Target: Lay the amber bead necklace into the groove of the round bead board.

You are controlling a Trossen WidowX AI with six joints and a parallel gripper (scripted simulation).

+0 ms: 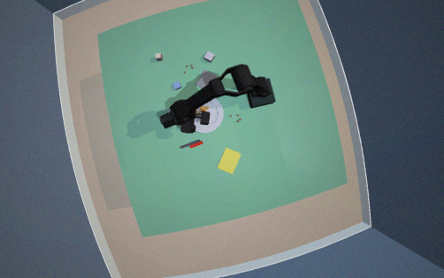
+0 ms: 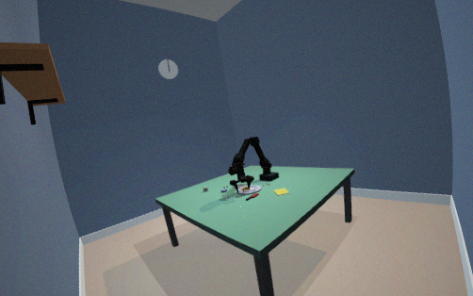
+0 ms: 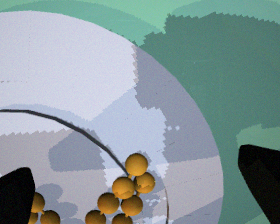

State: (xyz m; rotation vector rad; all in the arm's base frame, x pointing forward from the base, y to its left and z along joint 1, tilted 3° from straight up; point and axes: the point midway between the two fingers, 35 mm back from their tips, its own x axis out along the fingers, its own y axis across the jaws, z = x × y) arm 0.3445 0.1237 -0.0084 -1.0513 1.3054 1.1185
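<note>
The round grey bead board is 60 mm behind my gripper tip, 20 mm to the right of it and 10 mm below it. From my gripper tip the other things lie so: grey rod (140 mm ahead, 30 mm to the right, 20 mm below); then blue block (190 mm to the right, 80 mm ahead, 10 mm below); then red-handled tool (140 mm to the left, 10 mm below).
</note>
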